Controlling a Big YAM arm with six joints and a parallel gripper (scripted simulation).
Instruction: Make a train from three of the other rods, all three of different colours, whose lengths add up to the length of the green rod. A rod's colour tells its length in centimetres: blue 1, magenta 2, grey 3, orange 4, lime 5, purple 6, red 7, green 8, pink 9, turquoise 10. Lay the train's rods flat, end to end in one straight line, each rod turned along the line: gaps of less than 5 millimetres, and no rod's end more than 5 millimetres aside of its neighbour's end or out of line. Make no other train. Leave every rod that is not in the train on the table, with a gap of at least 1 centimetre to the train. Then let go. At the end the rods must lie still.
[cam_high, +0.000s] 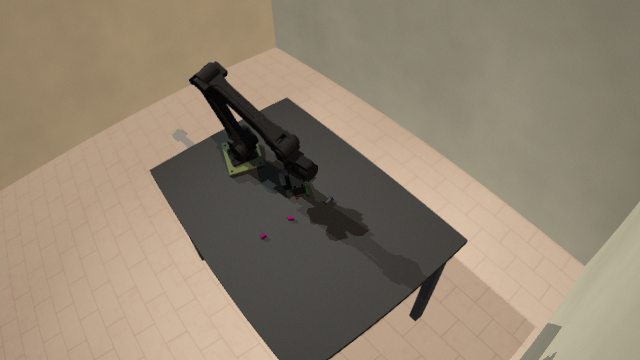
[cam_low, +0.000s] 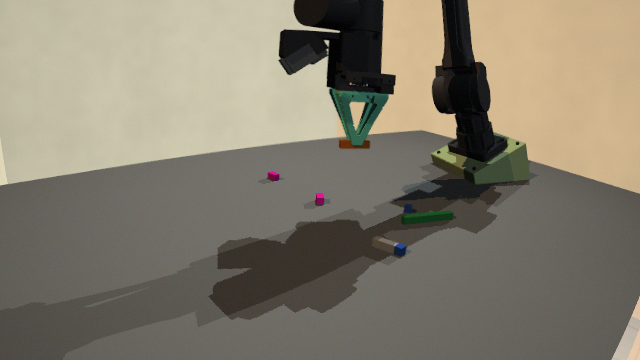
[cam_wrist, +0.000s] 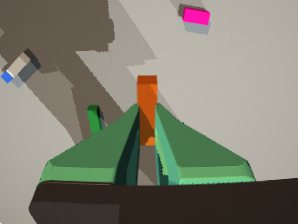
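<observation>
Now: the grey rod 120 mm to the left of my hand, 100 mm below it and 20 mm ahead of it. Also, from my hand: magenta rod 100 mm below, 50 mm to the right, 30 mm ahead; then orange rod 10 mm below; then green rod 100 mm below, 80 mm behind, 70 mm to the left.
</observation>
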